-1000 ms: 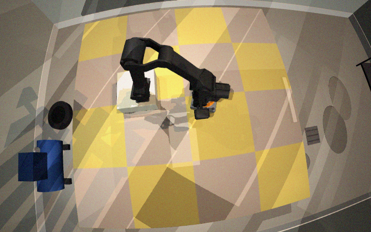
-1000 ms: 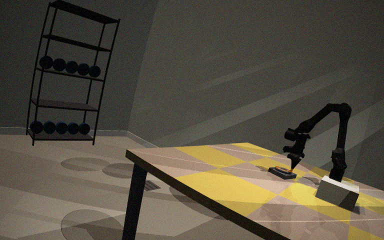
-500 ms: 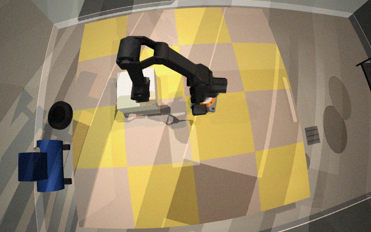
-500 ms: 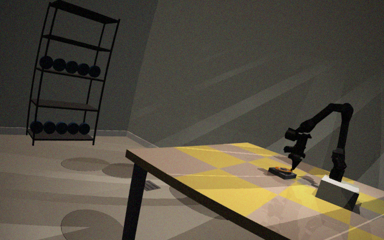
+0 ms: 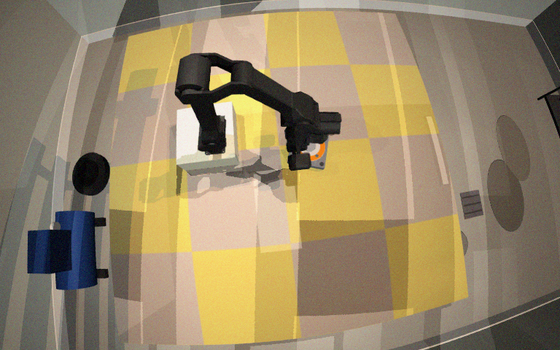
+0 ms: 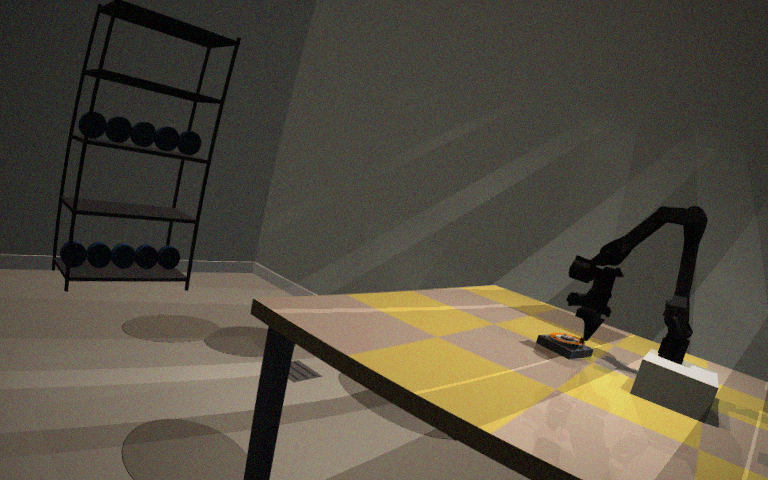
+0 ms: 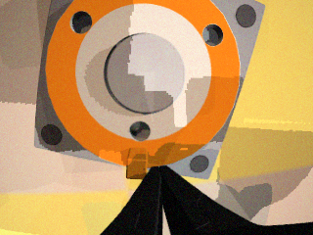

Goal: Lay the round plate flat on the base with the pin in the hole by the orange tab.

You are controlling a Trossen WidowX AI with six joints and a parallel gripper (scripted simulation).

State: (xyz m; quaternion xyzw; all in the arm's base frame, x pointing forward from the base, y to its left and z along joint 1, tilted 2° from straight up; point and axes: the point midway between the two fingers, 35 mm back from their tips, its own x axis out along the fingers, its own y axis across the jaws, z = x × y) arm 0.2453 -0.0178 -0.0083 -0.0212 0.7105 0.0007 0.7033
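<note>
Right now my gripper tip is 3 cm short of the plate, 1 cm to the right of it and 1 cm above it. Also, from my gripper tip: grey square base 5 cm ahead, 2 cm below.
</note>
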